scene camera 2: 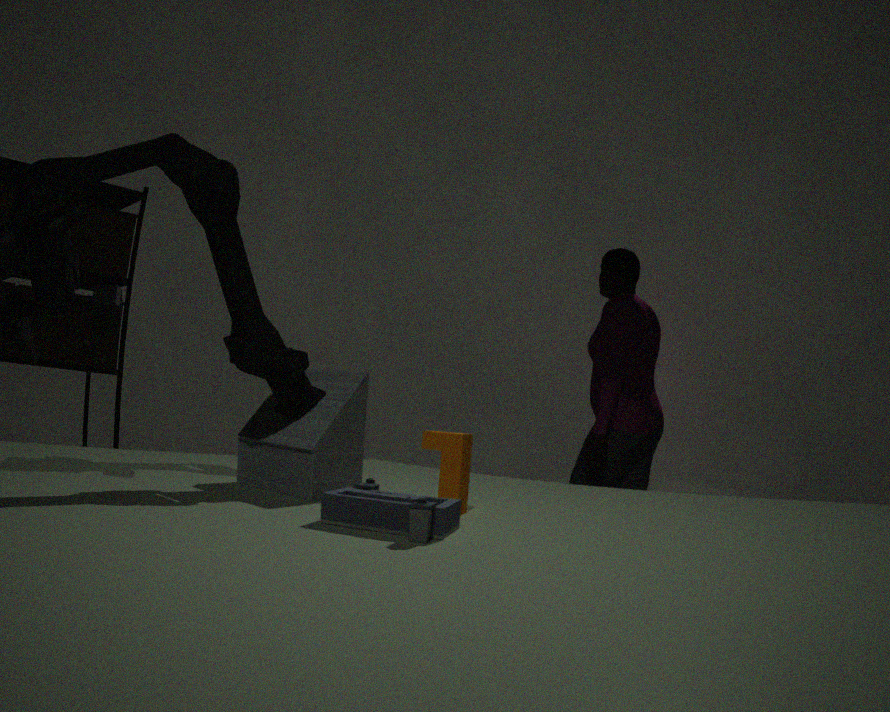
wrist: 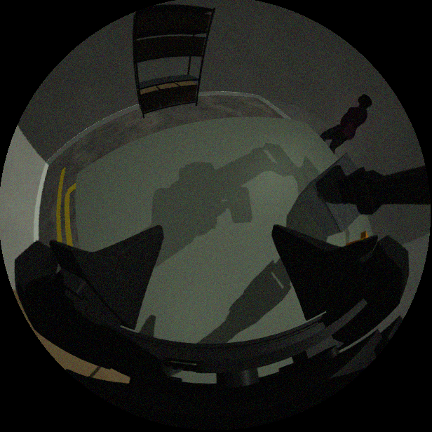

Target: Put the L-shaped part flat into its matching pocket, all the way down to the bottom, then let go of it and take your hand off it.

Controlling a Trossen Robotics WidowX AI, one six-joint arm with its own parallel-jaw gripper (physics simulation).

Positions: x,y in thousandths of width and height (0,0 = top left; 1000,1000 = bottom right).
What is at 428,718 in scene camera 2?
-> A grey-blue fixture.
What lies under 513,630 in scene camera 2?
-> An orange L-shaped part.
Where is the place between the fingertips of the gripper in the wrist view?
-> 506,536
